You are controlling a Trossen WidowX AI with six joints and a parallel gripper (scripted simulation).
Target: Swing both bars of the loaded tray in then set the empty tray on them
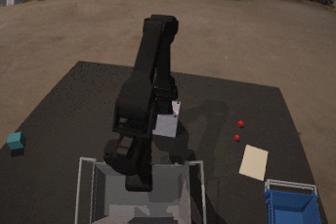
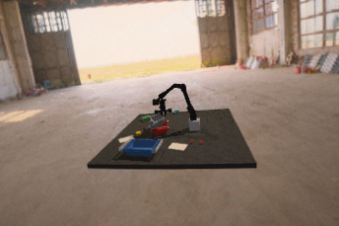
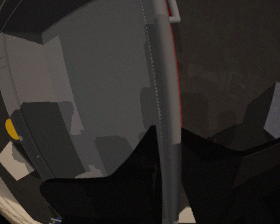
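My gripper tip is 80 mm short of the grey tray. From my gripper tip the other things lie so: yellow object 300 mm ahead, 20 mm to the left, 120 mm below; then green block 240 mm ahead, 430 mm to the right, 110 mm below; then teal cube 170 mm behind, 550 mm to the right, 110 mm below.
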